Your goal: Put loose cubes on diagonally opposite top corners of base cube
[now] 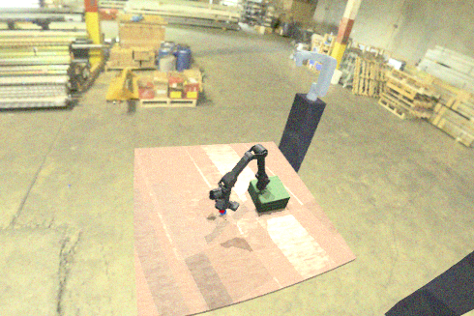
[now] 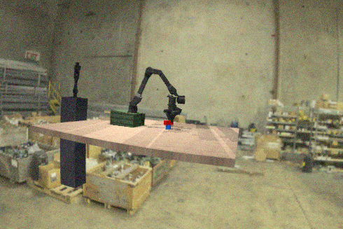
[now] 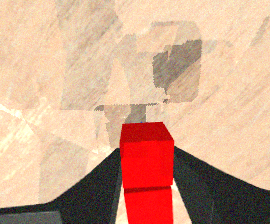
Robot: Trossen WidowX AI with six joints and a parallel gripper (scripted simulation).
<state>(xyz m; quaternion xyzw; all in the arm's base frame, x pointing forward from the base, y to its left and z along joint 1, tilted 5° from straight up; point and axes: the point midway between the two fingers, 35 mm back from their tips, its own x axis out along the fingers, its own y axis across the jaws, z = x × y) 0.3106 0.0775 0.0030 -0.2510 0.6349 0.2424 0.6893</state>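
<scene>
My gripper tip is 40 mm above the blue base cube, 10 mm to the left of it and 10 mm past it.
</scene>
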